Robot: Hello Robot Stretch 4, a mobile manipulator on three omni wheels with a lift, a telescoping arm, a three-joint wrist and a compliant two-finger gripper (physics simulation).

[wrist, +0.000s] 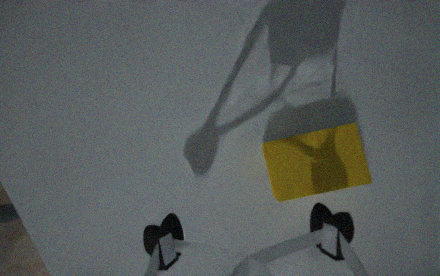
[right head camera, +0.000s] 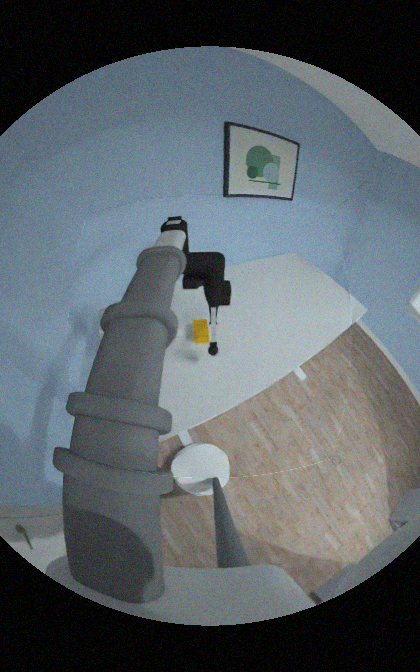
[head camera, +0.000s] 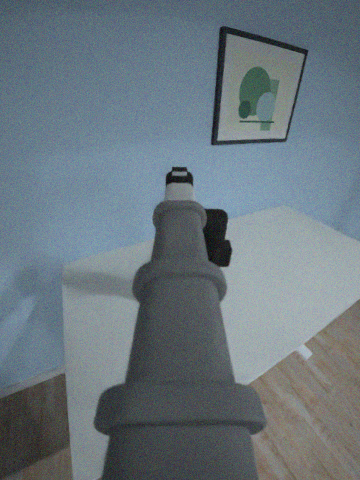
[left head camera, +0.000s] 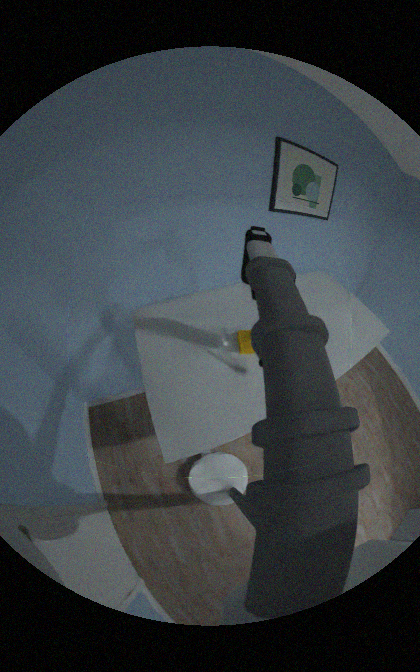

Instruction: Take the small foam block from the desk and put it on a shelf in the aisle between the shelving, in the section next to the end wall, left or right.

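Places are measured from the robot's base along level axes (x back, y right, z up), in centimetres.
Pixels of known places: gripper, fingertip midpoint: (wrist: 245,225).
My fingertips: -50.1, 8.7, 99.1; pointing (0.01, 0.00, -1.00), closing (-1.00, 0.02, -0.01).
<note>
Behind a point stands the place of what it marks, as x, y, z.
The small foam block (left head camera: 245,342) (right head camera: 201,331) (wrist: 320,165) @(-58.0, 4.2, 96.7) is yellow and lies on the white desk (head camera: 300,260) @(-79.6, 59.6, 92.2) (left head camera: 200,400) (right head camera: 280,310) (wrist: 90,100) @(-32.6, -6.4, 92.2). In the left head view the arm covers part of it, and in the head view it does not show. My gripper (right head camera: 213,347) (wrist: 245,225) @(-50.1, 8.7, 99.1) is open with nothing between its fingertips. It hangs over the desk, beside the block. In the wrist view the block lies above and towards the right fingertip, apart from it, with the gripper's shadow across it. The shelving does not show in these views.
A blue wall with a framed picture (head camera: 260,95) @(-124.6, 39.9, 160.0) (left head camera: 304,182) (right head camera: 261,162) stands behind the desk. A round white object (left head camera: 218,478) (right head camera: 201,469) is by the desk's near edge. My grey telescoping arm (head camera: 182,340) @(-15.7, 0.1, 140.8) (left head camera: 305,380) (right head camera: 125,360) reaches over the desk. Wooden floor (right head camera: 300,440) lies in front.
</note>
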